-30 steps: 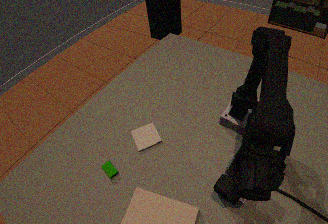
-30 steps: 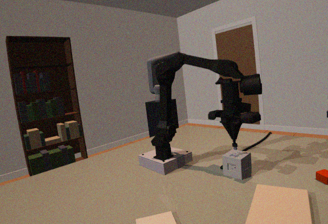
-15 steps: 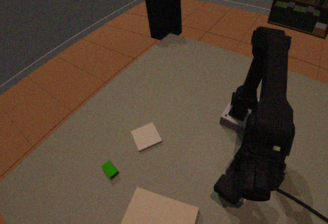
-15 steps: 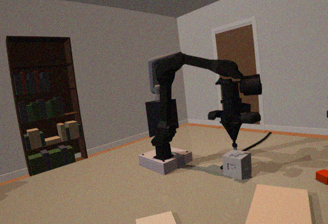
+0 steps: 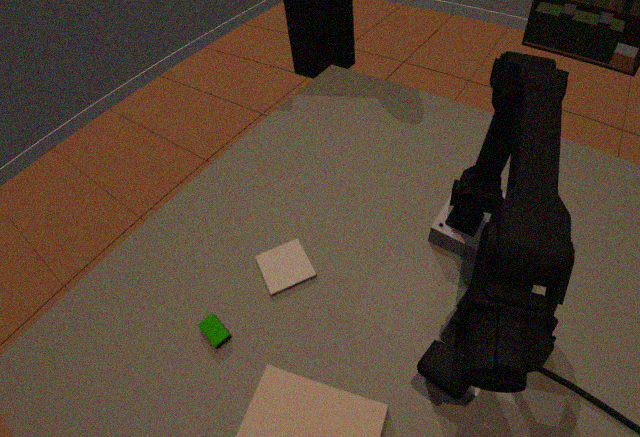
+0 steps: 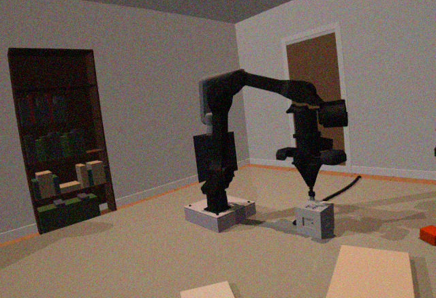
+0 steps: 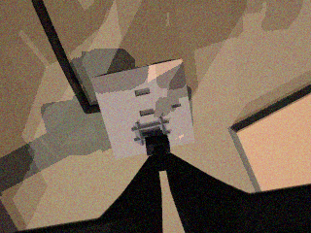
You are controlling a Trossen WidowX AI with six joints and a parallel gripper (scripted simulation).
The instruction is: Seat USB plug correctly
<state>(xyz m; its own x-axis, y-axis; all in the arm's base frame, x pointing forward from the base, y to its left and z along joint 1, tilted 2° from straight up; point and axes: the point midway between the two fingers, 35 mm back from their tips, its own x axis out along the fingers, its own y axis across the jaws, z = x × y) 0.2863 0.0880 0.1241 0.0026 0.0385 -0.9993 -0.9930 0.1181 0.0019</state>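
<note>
My gripper tip is now 20 mm above the dark USB plug. The rest, counted from my gripper tip: red block 270 mm ahead, 120 mm below, 100 mm to the left; tan sheet 200 mm ahead, 140 mm to the right, 120 mm below; USB socket 60 mm below.
</note>
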